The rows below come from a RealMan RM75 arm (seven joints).
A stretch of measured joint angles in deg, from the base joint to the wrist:
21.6 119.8 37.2 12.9 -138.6 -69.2 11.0
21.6 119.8 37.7 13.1 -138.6 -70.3 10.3
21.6 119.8 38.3 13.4 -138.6 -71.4 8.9
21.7 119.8 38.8 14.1 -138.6 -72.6 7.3
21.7 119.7 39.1 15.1 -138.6 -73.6 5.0
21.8 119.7 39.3 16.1 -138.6 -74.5 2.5
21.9 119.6 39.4 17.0 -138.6 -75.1 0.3
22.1 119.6 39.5 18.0 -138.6 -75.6 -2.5
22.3 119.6 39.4 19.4 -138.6 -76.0 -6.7
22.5 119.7 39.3 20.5 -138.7 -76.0 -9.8
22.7 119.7 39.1 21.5 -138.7 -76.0 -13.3
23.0 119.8 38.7 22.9 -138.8 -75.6 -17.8
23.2 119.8 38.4 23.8 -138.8 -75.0 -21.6
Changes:
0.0 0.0 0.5 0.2 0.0 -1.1 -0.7
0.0 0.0 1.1 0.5 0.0 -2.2 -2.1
0.1 0.0 1.6 1.2 0.0 -3.4 -3.7
0.1 -0.1 1.9 2.2 0.0 -4.4 -6.0
0.2 -0.1 2.1 3.2 0.0 -5.3 -8.5
0.3 -0.2 2.2 4.1 0.0 -5.9 -10.7
0.5 -0.2 2.3 5.1 0.0 -6.4 -13.5
0.7 -0.2 2.2 6.5 0.0 -6.8 -17.7
0.9 -0.1 2.1 7.6 -0.1 -6.8 -20.8
1.1 -0.1 1.9 8.6 -0.1 -6.8 -24.3
1.4 0.0 1.5 10.0 -0.2 -6.4 -28.8
1.6 0.0 1.2 10.9 -0.2 -5.8 -32.6

